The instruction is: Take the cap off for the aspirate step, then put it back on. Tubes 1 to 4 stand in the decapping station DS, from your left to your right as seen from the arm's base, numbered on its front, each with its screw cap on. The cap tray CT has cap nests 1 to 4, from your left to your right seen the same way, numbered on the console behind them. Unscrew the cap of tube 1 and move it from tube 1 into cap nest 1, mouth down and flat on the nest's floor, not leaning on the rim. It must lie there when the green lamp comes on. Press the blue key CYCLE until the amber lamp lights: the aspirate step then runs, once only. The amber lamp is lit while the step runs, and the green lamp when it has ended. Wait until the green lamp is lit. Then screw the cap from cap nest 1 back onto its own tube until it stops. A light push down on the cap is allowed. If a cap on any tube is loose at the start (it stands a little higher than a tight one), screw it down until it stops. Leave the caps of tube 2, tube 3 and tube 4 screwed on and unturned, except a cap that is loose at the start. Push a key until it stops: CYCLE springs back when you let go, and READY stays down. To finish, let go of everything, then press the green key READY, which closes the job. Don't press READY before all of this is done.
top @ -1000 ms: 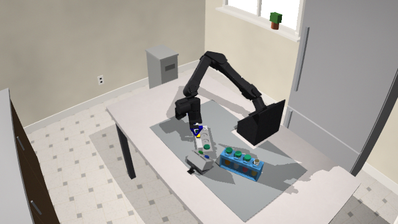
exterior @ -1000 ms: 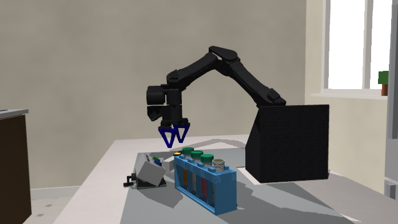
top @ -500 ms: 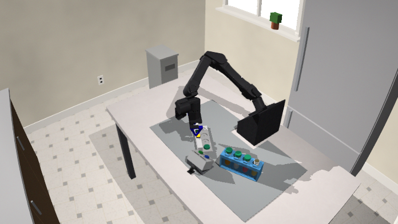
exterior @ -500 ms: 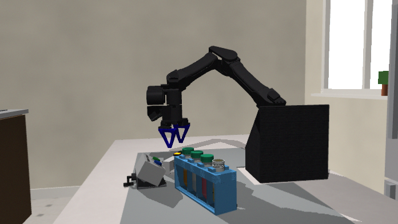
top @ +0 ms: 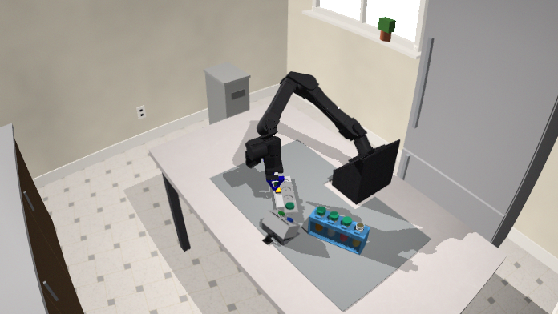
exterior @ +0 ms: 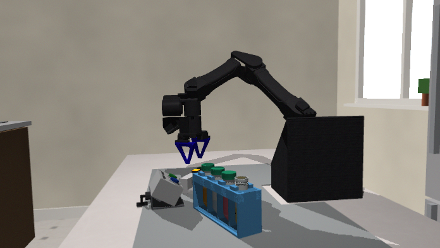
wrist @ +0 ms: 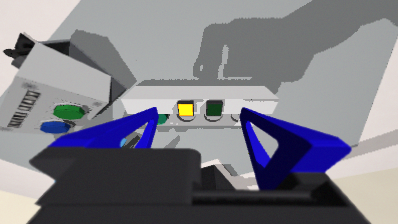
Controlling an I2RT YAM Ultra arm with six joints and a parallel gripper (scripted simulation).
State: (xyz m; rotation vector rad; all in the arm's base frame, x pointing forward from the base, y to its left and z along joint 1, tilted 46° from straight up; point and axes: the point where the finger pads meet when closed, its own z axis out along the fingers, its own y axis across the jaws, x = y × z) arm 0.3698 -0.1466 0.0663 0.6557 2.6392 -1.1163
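My gripper is now 9 cm to the right of the green cap, 8 cm above it and 1 cm past it. Round my hand: blue key (20 cm to the left, 6 cm ahead, 2 cm below); green key (15 cm to the left, 7 cm ahead, 2 cm below); grey key box (17 cm to the left, 8 cm ahead, 3 cm below).
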